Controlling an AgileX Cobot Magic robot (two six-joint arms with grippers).
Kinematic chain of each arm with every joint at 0, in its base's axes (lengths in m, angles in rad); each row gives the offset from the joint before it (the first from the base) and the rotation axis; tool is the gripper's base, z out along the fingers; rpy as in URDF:
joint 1: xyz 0 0 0.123 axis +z
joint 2: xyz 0 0 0 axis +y
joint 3: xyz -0.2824 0 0.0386 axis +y
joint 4: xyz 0.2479 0 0.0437 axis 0.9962 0 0.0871
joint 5: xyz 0 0 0 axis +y
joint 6: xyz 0.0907 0 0.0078 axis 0.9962 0 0.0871
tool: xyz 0 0 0 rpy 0 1.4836 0
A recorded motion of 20 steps. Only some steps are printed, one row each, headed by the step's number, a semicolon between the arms.
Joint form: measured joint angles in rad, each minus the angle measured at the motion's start. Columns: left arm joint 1, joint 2, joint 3, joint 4, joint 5, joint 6; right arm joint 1, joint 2, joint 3, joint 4, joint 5, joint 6.
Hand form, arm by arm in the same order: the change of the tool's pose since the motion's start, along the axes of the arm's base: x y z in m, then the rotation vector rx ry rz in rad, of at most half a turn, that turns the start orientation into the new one. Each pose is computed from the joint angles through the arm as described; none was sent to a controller.
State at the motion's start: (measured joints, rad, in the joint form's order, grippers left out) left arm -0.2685 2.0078 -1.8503 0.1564 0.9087 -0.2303; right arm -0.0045 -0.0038 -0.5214 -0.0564 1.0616 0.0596
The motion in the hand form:
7: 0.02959 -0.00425 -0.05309 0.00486 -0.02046 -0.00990; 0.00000 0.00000 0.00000 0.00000 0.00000 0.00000
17: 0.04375 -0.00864 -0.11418 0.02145 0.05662 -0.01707; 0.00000 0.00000 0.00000 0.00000 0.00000 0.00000
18: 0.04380 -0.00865 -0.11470 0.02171 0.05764 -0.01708; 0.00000 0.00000 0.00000 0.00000 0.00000 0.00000
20: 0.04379 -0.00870 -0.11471 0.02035 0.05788 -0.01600; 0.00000 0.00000 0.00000 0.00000 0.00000 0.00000
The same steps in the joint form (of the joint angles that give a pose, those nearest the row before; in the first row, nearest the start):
7: 0.0081 0.1298 -0.0019 0.0196 -0.1471 -0.0107; 0.0000 0.0000 0.0000 0.0000 0.0000 0.0000
17: 0.0081 0.2582 -0.0019 0.0196 -0.1972 -0.0127; 0.0000 0.0000 0.0000 0.0000 0.0000 0.0000
18: 0.0081 0.2592 -0.0019 0.0196 -0.1972 -0.0127; 0.0000 0.0000 0.0000 0.0000 0.0000 0.0000
20: 0.0081 0.2592 -0.0019 0.0187 -0.1972 -0.0137; 0.0000 0.0000 0.0000 0.0000 0.0000 0.0000

